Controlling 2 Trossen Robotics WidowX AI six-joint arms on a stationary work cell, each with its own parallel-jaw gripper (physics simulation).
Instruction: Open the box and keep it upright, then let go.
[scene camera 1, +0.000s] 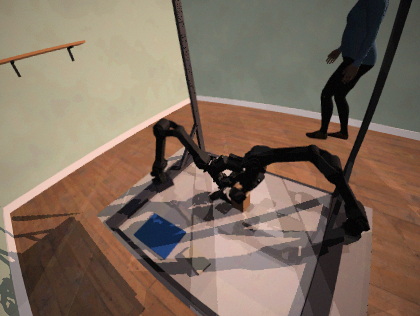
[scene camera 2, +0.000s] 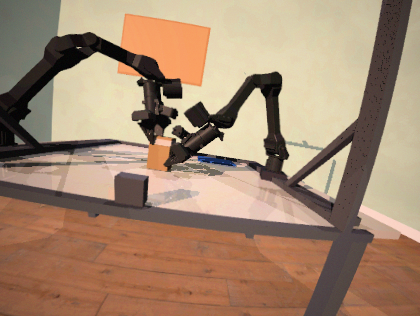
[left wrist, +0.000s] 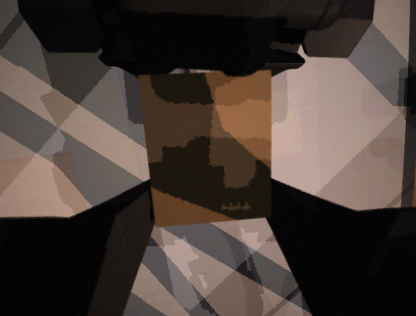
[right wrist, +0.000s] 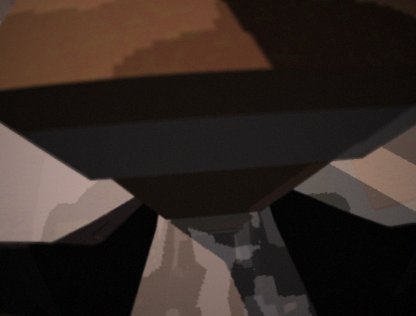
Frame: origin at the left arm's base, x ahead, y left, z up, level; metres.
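Seen in the pictures: left gripper, fingertip midpoint: (scene camera 1: 244, 196) (scene camera 2: 156, 143) (left wrist: 209, 180) (right wrist: 207, 13); right gripper, fingertip midpoint: (scene camera 2: 167, 163) (right wrist: 213, 192); left arm's base at its link origin: (scene camera 1: 352, 229); right arm's base at its link origin: (scene camera 1: 161, 179) (scene camera 2: 273, 170).
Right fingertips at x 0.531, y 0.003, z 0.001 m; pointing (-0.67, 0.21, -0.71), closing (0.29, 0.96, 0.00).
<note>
Pixels of each thing's top centre, then the offset from my right fingertips to it. "pt": a spot on its surface instead. Level surfaces: height alone.
- orange-brown box at its top centre: (scene camera 2: 162, 143) (scene camera 1: 240, 193) 0.026 m back, 0.007 m left, 0.069 m up
- lower part at a spot on its surface: (right wrist: 215, 192) pt 0.009 m ahead, 0.004 m right, 0.037 m up
- grey band at a spot on its surface: (right wrist: 200, 147) pt 0.010 m ahead, 0.009 m right, 0.077 m up
- flat blue panel at its top centre: (scene camera 1: 158, 233) (scene camera 2: 215, 160) 0.262 m ahead, 0.300 m left, 0.012 m down
- table at its surface level: 0.021 m down
- small greyish flat piece at its top centre: (scene camera 1: 195, 258) 0.045 m ahead, 0.330 m left, 0.005 m down
- dark block at its top centre: (scene camera 2: 132, 174) 0.049 m back, 0.279 m right, 0.037 m up
The orange-brown box (scene camera 1: 244, 202) (scene camera 2: 158, 159) (left wrist: 212, 150) stands upright on the table. Its lid (right wrist: 125, 40) is raised from the lower part (right wrist: 215, 192), with a grey band (right wrist: 200, 147) showing between them; this band looks pale in scene camera 2. My left gripper (scene camera 1: 241, 188) (scene camera 2: 160, 138) (left wrist: 209, 180) points down from above and is shut on the lid, one finger at each side. My right gripper (scene camera 1: 225, 194) (scene camera 2: 169, 161) (right wrist: 213, 192) comes in slanted and low and is shut on the lower part. The lid's far edge is hidden in the right wrist view.
A flat blue panel (scene camera 1: 160, 235) (scene camera 2: 217, 161) lies on the table (scene camera 1: 250, 270), with a small greyish flat piece (scene camera 1: 198, 265) near it. A dark block (scene camera 2: 131, 189) is at the table's front edge. Dark frame posts (scene camera 1: 186, 65) (scene camera 2: 367, 125) rise at the edges. A person (scene camera 1: 350, 65) stands beyond.
</note>
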